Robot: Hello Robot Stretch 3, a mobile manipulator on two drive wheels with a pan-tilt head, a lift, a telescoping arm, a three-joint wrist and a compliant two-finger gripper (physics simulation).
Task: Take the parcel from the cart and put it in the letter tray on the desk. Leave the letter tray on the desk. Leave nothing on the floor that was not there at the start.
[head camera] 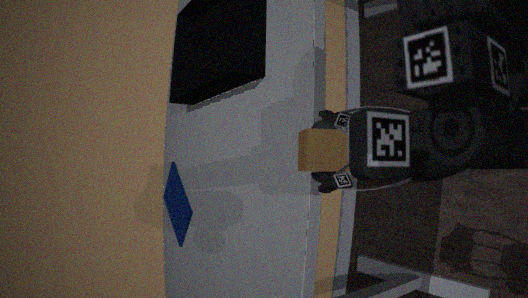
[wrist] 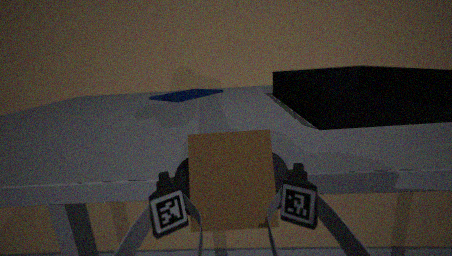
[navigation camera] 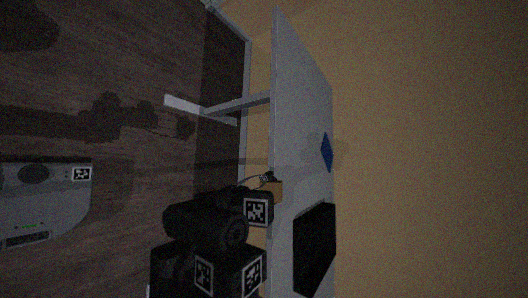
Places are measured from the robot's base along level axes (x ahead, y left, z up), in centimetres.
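Where they show: gripper, fingertip midpoint: (head camera: 318, 151) (navigation camera: 273, 189); robot's base, origin of the base link: (navigation camera: 34, 173).
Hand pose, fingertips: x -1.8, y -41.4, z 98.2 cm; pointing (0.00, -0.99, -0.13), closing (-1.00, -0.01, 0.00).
Observation:
Things, the pixels of their top centre, and the offset from my fingertips. Level surfaces: height alone.
- parcel, middle of its top: (head camera: 301, 150) (navigation camera: 283, 192) dx +0.0, dy +2.0, dz +4.3 cm
- grey desk, its level: dz -3.1 cm
- large black box-like thing, middle of its top: (head camera: 197, 35) (navigation camera: 325, 242) dx -26.8, dy -36.4, dz +3.9 cm
- thin blue flat thing, middle of its top: (head camera: 175, 203) (navigation camera: 328, 152) dx +13.5, dy -65.7, dz -2.3 cm
The parcel (head camera: 320, 150) (navigation camera: 274, 192) (wrist: 231, 200), a plain orange-brown box, is held at the front edge of the grey desk (head camera: 250, 220) (navigation camera: 300, 105) (wrist: 100, 150). My gripper (head camera: 330, 151) (wrist: 231, 173) is shut on it, one finger on each side. The parcel's far end overlaps the desk's front edge in the head view; its exact height above the top is hard to tell. A large black box-like thing (head camera: 220, 50) (navigation camera: 315, 250) (wrist: 360, 97) stands on the desk, right of the parcel in the wrist view. It may be the letter tray; its inside is too dark to make out. The cart does not show.
A thin blue flat thing (head camera: 178, 205) (navigation camera: 326, 151) (wrist: 186, 95) lies near the desk's back edge, by the tan wall (head camera: 80, 150) (navigation camera: 430, 150) (wrist: 225, 40). A pale desk foot (navigation camera: 182, 104) stands on the dark wood floor. My base (navigation camera: 45, 205) shows in the navigation view.

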